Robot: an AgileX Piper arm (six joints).
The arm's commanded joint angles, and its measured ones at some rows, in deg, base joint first. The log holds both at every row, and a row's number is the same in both.
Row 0, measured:
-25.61, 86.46, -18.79, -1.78, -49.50, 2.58
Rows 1 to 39, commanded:
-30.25, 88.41, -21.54, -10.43, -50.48, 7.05
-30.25, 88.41, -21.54, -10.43, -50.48, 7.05
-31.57, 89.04, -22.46, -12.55, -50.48, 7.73
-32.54, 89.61, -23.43, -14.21, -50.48, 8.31
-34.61, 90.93, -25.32, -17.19, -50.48, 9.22
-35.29, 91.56, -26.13, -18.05, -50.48, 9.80
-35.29, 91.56, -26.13, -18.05, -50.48, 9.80
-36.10, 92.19, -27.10, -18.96, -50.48, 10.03
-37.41, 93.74, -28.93, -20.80, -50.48, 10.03
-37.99, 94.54, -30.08, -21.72, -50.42, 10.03
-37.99, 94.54, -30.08, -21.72, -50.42, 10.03
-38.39, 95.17, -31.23, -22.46, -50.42, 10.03
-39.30, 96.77, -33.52, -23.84, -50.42, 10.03
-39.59, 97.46, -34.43, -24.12, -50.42, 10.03
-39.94, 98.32, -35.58, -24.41, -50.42, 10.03
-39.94, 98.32, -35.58, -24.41, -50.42, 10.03
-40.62, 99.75, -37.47, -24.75, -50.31, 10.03
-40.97, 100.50, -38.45, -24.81, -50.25, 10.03
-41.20, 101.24, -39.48, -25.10, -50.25, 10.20
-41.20, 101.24, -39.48, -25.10, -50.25, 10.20
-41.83, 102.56, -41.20, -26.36, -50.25, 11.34
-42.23, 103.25, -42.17, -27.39, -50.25, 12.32
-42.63, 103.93, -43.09, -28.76, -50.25, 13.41
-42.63, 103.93, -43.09, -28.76, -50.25, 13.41
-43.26, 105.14, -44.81, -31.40, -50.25, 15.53
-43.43, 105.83, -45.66, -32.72, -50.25, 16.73
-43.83, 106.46, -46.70, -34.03, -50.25, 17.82
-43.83, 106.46, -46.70, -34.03, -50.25, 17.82
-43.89, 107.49, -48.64, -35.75, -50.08, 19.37
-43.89, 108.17, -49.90, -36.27, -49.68, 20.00
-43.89, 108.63, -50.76, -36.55, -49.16, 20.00
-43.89, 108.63, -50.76, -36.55, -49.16, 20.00
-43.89, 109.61, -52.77, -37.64, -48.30, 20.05
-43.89, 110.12, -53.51, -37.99, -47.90, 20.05
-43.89, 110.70, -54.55, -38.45, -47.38, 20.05
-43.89, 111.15, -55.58, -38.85, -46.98, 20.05
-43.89, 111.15, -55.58, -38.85, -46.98, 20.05
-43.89, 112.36, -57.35, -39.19, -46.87, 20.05
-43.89, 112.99, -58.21, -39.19, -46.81, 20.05
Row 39, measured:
-43.72, 111.67, -55.58, -38.50, -47.04, 19.65
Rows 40 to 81, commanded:
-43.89, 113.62, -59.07, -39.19, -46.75, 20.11
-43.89, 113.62, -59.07, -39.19, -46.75, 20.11
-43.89, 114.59, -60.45, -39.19, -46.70, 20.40
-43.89, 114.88, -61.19, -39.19, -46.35, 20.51
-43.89, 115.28, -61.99, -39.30, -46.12, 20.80
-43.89, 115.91, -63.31, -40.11, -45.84, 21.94
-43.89, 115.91, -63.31, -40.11, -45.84, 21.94
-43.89, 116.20, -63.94, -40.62, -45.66, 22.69
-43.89, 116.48, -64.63, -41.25, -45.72, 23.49
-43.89, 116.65, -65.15, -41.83, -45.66, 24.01
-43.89, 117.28, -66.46, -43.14, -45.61, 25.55
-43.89, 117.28, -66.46, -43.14, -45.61, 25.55
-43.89, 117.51, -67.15, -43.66, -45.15, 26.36
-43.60, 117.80, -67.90, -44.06, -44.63, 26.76
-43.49, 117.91, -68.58, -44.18, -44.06, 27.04
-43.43, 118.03, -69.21, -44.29, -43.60, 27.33
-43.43, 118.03, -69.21, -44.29, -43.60, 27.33
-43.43, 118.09, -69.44, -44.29, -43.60, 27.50
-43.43, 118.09, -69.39, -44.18, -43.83, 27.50
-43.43, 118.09, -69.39, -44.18, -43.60, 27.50
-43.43, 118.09, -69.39, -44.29, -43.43, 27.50
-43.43, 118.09, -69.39, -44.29, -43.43, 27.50
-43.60, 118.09, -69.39, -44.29, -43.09, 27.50
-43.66, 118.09, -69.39, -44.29, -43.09, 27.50
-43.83, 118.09, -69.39, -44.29, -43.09, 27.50
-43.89, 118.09, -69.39, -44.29, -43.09, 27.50
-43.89, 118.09, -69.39, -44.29, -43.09, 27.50
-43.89, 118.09, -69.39, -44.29, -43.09, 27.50
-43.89, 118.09, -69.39, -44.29, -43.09, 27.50
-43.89, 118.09, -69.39, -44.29, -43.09, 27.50
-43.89, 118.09, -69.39, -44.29, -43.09, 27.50
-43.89, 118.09, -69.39, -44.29, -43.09, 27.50
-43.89, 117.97, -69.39, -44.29, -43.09, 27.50
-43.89, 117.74, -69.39, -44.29, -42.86, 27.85
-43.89, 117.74, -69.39, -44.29, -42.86, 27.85
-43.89, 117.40, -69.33, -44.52, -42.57, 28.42
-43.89, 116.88, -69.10, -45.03, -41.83, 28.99
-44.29, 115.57, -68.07, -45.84, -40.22, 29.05
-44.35, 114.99, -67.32, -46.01, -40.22, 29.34
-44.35, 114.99, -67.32, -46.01, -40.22, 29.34
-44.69, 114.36, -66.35, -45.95, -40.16, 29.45
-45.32, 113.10, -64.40, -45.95, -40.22, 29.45
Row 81, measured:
-45.26, 115.22, -66.12, -44.29, -37.41, 29.22
